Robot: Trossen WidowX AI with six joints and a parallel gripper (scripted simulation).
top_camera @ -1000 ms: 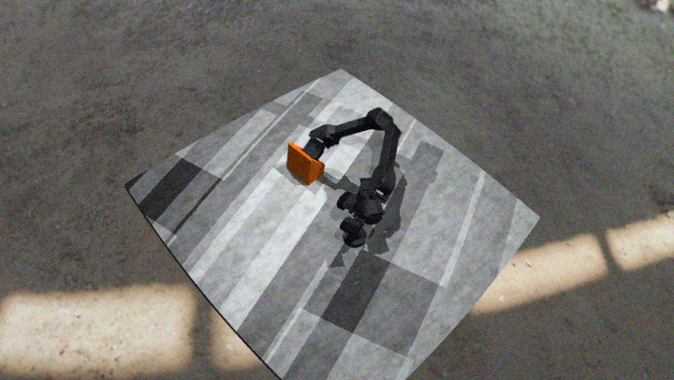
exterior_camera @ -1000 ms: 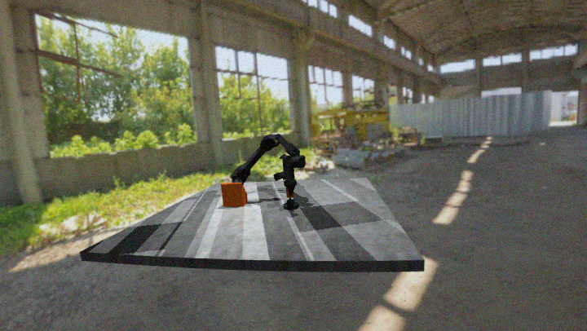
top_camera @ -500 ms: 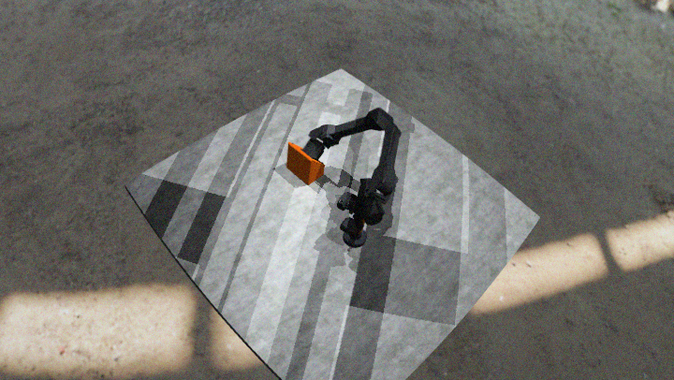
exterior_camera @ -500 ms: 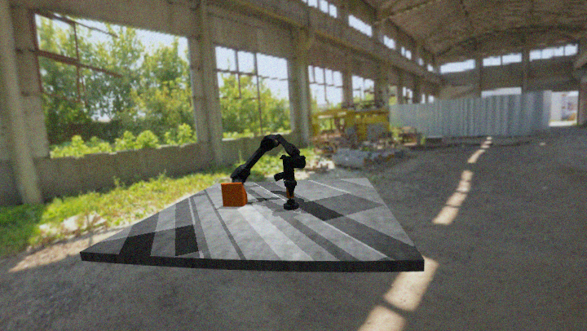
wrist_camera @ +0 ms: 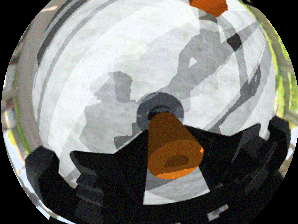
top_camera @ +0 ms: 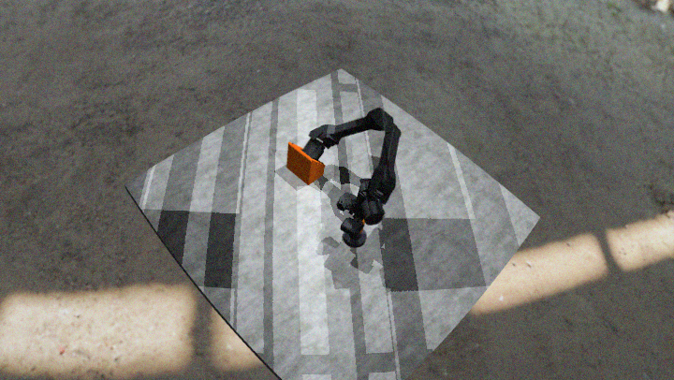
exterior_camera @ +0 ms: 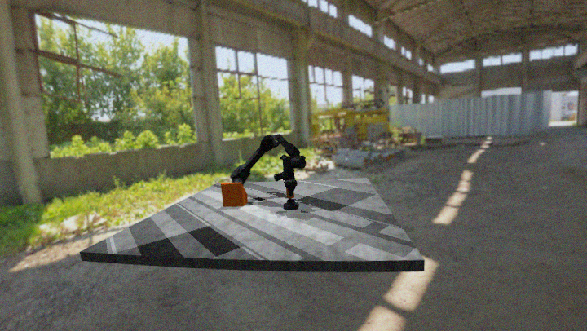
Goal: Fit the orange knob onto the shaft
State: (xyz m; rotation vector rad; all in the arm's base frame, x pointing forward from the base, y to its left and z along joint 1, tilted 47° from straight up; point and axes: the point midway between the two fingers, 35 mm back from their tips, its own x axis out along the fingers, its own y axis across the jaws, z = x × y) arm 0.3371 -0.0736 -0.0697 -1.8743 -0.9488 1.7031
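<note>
The orange knob is 20 mm above my gripper tip. Also, from my gripper tip: dark round pedestal (40 mm below).
</note>
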